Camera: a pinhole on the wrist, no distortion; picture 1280 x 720 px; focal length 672.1 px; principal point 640.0 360.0 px. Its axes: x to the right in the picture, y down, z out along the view. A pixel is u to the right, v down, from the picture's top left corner.
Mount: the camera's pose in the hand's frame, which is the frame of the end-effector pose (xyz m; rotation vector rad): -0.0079 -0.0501 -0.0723 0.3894 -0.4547 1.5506
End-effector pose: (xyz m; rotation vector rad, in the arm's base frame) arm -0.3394 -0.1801 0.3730 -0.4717 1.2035 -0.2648
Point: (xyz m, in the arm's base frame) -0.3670 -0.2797 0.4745
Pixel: 316.5 658.1
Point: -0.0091 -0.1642 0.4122
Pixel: 1106.7 151.1
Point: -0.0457 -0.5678 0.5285
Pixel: 386.4 122.5
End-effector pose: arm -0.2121 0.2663 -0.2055 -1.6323 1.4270 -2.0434
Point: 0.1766 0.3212 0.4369
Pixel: 218.7 62.7
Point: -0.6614 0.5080 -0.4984
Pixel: behind the camera
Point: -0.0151 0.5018 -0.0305
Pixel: 68.4 651.1
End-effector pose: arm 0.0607 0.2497 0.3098 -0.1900 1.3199 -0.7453
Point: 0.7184 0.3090 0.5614
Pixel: outside the picture
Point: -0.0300 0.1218 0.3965
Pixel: 99.9 301.3
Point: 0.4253 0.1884 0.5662
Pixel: 1058.3 547.6
